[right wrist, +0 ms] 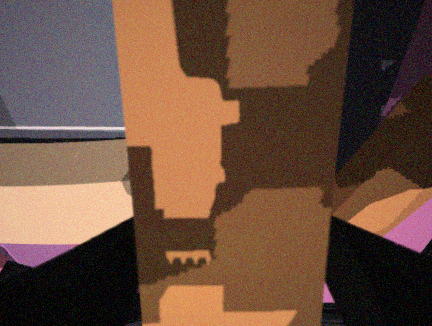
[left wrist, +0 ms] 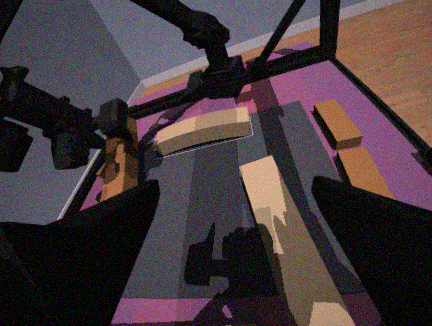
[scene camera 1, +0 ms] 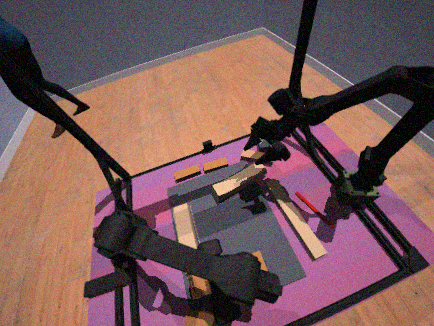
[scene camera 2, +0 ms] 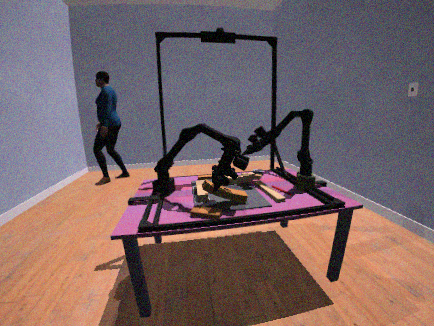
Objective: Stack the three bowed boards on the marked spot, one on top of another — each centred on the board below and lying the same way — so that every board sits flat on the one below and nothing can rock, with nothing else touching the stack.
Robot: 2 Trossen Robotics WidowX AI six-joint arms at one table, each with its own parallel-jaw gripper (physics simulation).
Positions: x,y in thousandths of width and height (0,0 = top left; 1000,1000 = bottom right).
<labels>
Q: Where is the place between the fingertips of my left gripper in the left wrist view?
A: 545,569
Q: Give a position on a long pale plank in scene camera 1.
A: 715,741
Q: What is my left gripper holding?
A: Nothing.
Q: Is my left gripper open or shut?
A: Open.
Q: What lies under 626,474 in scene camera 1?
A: My left gripper.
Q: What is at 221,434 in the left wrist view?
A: My right gripper.
</labels>
